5 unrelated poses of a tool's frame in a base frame.
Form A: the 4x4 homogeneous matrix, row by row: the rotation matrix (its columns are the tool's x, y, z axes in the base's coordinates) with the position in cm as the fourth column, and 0 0 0 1 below. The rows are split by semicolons.
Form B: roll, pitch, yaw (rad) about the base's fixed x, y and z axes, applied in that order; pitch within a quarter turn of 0, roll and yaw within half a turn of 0; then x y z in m. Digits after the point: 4 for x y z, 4 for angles. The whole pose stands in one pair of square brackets.
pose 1, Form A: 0.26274 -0.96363 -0.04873 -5.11; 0.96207 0.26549 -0.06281 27.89; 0.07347 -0.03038 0.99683 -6.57; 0 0 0 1
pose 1, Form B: [-0.0305 -0.0735 1.3042 -0.0511 0.2789 -0.0657]
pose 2, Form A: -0.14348 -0.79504 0.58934 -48.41; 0.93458 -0.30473 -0.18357 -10.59; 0.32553 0.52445 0.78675 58.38; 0 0 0 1
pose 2, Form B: [0.5880 -0.3316 1.7231 -0.4841 -0.1059 0.5838]
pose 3, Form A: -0.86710 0.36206 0.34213 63.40; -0.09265 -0.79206 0.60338 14.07; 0.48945 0.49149 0.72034 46.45; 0 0 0 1
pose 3, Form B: [0.5988 -0.5115 -3.0351 0.6340 0.1407 0.4645]
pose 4, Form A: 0.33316 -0.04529 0.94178 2.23; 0.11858 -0.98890 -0.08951 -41.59; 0.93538 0.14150 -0.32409 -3.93; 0 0 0 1
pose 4, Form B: [2.7299 -1.2093 0.3419 0.0223 -0.4159 -0.0393]
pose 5, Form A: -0.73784 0.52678 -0.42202 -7.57; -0.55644 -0.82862 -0.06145 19.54; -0.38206 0.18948 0.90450 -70.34; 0 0 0 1
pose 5, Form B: [0.2065 0.3920 -2.4954 -0.0757 0.1954 -0.7034]
